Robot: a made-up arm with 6 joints. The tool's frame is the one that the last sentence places.
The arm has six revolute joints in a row. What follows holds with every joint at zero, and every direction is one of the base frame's.
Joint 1 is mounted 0.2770 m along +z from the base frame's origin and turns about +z.
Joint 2 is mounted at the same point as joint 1 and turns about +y.
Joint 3 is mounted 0.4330 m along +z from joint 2 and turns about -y.
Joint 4 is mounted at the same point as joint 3 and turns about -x.
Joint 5 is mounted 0.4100 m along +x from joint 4 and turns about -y.
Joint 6 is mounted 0.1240 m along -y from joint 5 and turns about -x.
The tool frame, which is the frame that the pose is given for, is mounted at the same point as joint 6; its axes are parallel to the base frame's.
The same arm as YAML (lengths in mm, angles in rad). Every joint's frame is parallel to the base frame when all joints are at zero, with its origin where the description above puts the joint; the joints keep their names.
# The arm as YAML. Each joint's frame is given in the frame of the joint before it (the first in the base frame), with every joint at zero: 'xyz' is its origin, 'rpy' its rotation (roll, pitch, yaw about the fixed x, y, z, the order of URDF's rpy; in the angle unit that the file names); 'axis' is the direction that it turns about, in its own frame. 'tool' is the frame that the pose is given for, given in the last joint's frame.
units:
  length: mm
  angle: rad
joints:
  - name: joint 1
    type: revolute
    origin:
      xyz: [0.0, 0.0, 277.0]
      rpy: [0.0, 0.0, 0.0]
    axis: "+z"
  - name: joint 2
    type: revolute
    origin:
      xyz: [0.0, 0.0, 0.0]
      rpy: [0.0, 0.0, 0.0]
    axis: "+y"
  - name: joint 3
    type: revolute
    origin:
      xyz: [0.0, 0.0, 433.0]
      rpy: [0.0, 0.0, 0.0]
    axis: "-y"
  - name: joint 4
    type: revolute
    origin:
      xyz: [0.0, 0.0, 0.0]
      rpy: [0.0, 0.0, 0.0]
    axis: "-x"
  - name: joint 5
    type: revolute
    origin:
      xyz: [410.0, 0.0, 0.0]
      rpy: [0.0, 0.0, 0.0]
    axis: "-y"
  - name: joint 6
    type: revolute
    origin:
      xyz: [0.0, -124.0, 0.0]
      rpy: [0.0, 0.0, 0.0]
    axis: "-x"
tool:
  origin:
    xyz: [0.0, 0.0, 0.0]
    rpy: [0.0, 0.0, 0.0]

